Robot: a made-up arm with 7 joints.
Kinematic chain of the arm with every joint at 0, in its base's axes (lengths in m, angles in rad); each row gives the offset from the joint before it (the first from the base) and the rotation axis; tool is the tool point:
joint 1: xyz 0 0 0 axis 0 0.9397 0.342
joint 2: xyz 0 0 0 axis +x
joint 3: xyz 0 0 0 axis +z
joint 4: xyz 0.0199 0 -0.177 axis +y
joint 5: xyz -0.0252 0 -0.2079 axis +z
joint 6: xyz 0 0 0 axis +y
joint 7: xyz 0 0 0 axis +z
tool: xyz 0 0 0
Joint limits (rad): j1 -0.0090..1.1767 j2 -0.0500..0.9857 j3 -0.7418..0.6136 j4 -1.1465..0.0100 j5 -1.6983..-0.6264 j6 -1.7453..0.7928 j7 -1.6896..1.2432
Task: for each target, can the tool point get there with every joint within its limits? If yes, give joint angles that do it. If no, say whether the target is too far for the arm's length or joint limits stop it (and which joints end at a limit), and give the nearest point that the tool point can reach.
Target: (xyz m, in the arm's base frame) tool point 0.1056 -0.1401 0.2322
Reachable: no: joint limits stop it (at a limit: joint 1, joint 2, joint 3, joint 4) | nearest point 0.1486 -0.1490 -0.2772 | short by 0.511 m
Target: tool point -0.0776 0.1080 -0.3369
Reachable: yes | joints 0.7242 0.3239 -0.0329 -0.9627 -0.8968 -1.0214 0.9057
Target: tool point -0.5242 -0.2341 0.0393
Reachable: no: too far | nearest point -0.3299 -0.0966 -0.1727 | short by 0.319 m
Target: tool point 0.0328 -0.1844 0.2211
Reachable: no: joint limits stop it (at a limit: joint 1, joint 2, joint 3, joint 4) | nearest point 0.1486 -0.1490 -0.2772 | short by 0.513 m
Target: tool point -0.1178 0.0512 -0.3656
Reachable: yes | joints 0.4032 0.1956 -0.4991 -0.2071 -0.7862 -0.2459 -1.2265
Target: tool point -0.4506 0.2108 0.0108
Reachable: no: too far | nearest point -0.3256 0.1943 -0.0649 | short by 0.147 m
